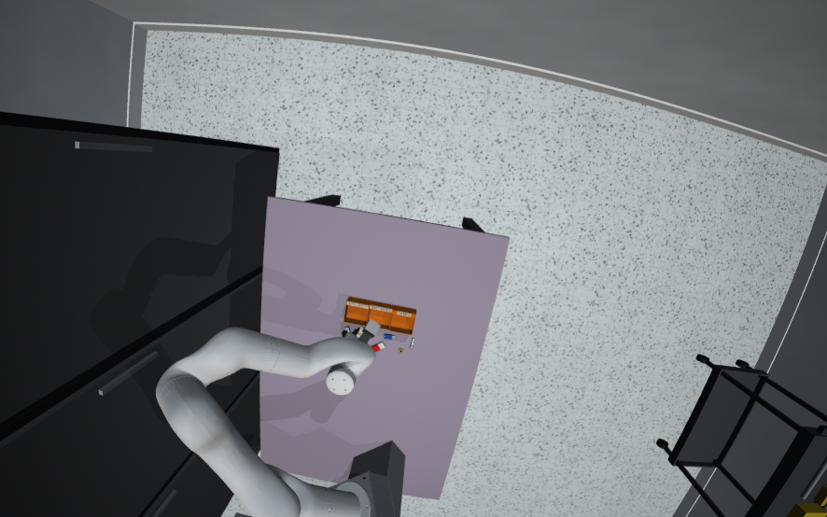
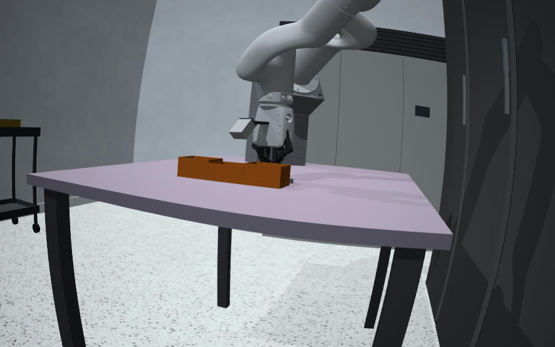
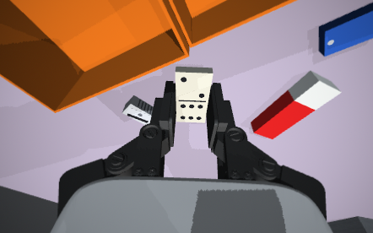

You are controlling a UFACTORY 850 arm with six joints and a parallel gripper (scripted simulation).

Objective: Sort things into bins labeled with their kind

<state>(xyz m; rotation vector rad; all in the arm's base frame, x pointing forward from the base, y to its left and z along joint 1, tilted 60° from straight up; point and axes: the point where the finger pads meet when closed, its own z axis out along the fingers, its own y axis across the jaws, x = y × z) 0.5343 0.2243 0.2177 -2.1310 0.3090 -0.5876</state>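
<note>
The grey ridged part lies 20 mm behind my hand, 40 mm to the left of it and 20 mm below it. The rest, counted from my hand: red-and-white block (10 mm behind, 90 mm to the right, 20 mm below); then white domino (20 mm below); then orange bins (110 mm ahead, 20 mm to the right, 10 mm below).
</note>
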